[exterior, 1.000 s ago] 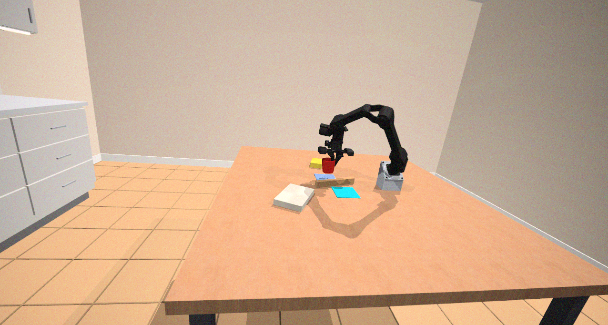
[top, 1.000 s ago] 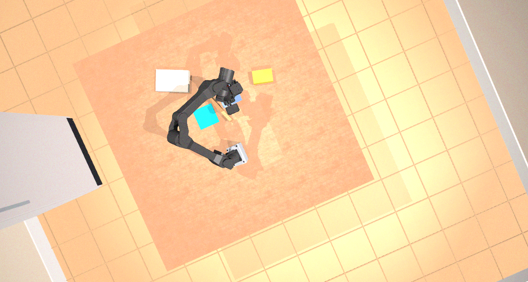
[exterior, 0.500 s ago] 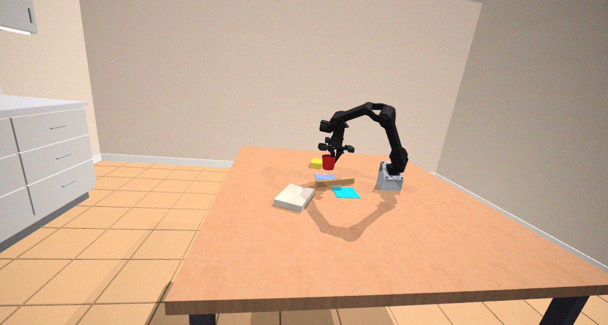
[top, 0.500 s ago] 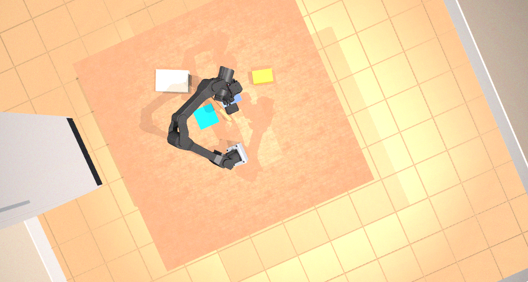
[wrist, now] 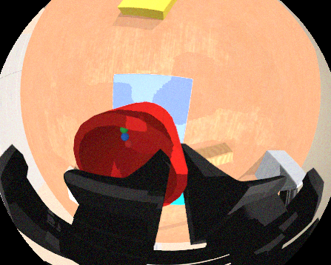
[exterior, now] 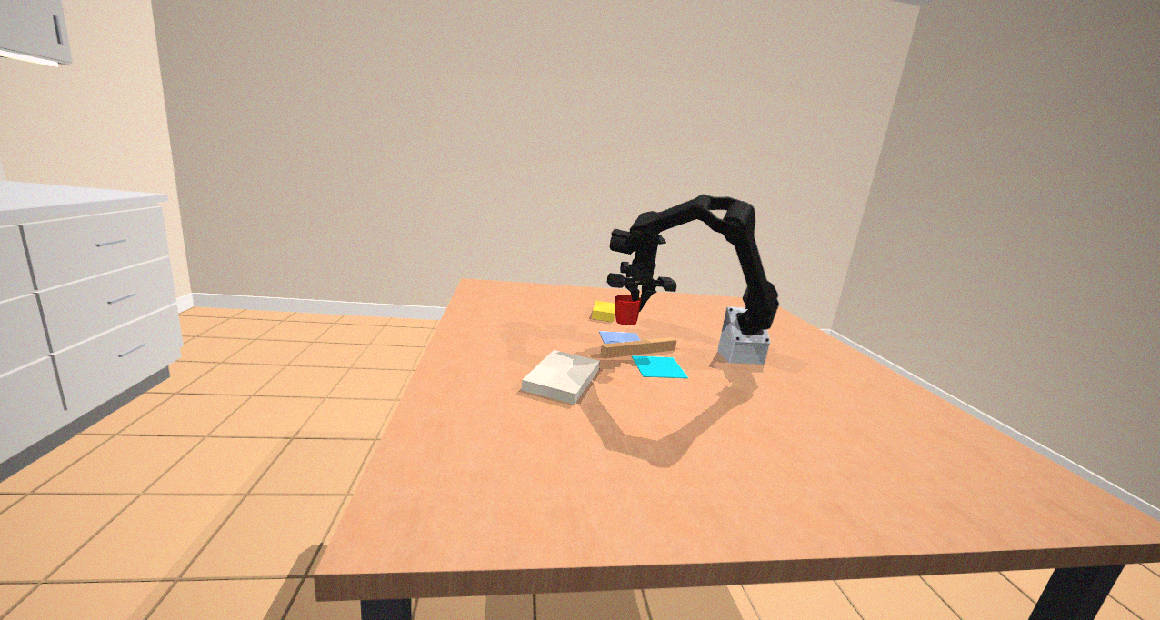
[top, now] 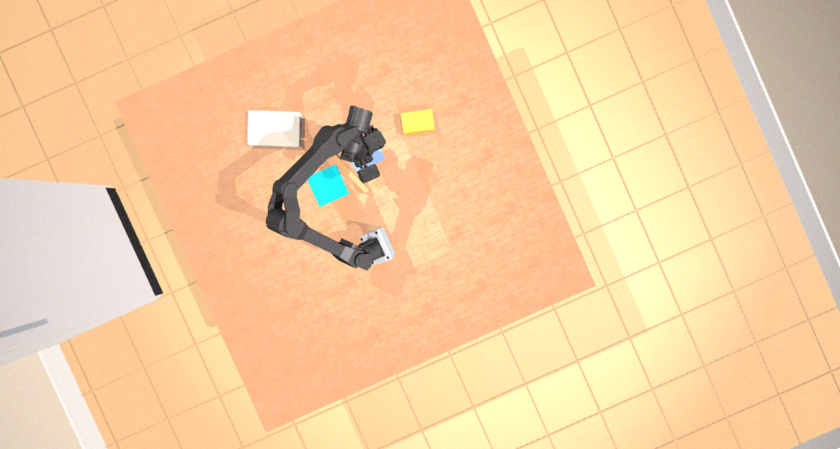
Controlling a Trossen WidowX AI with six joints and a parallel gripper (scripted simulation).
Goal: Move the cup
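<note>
My gripper tip is now 2 cm past the cyan pad, 17 cm to the right of it and 10 cm above it. From my gripper tip the other things lie so: pale blue pad 3 cm ahead, 10 cm below; wooden bar 1 cm ahead, 8 cm to the left, 8 cm below; red cup 3 cm ahead.
</note>
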